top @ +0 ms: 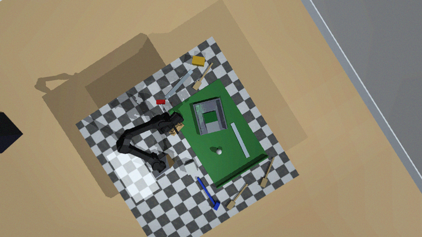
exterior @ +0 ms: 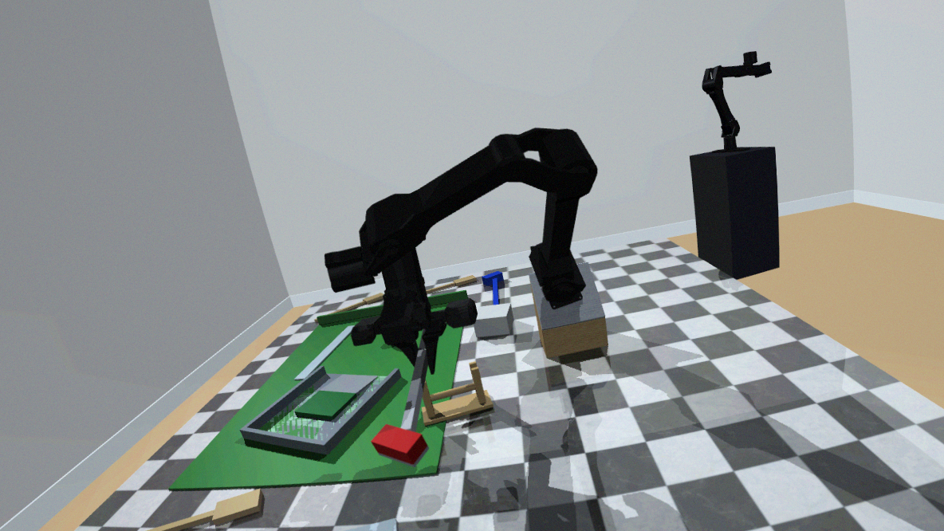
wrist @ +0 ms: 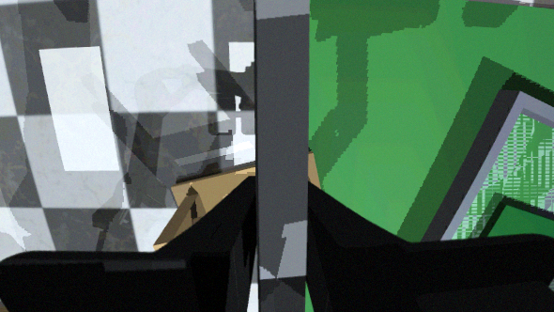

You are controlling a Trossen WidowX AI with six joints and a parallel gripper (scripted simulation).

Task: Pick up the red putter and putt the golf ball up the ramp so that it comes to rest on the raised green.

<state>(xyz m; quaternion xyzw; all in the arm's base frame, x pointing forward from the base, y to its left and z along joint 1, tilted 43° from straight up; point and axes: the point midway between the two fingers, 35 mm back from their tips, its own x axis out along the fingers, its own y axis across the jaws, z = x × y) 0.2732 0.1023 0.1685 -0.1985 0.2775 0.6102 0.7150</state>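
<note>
Now: gripper tip 36 cm to the left of the white block, 14 cm past it and 8 cm above it. The rest, counted from my gripper tip: white golf ball (41 cm to the right, 10 cm ahead, 8 cm below); yellow block (45 cm ahead, 23 cm to the left, 8 cm below); green mat (30 cm to the right, 19 cm ahead, 10 cm below).
</note>
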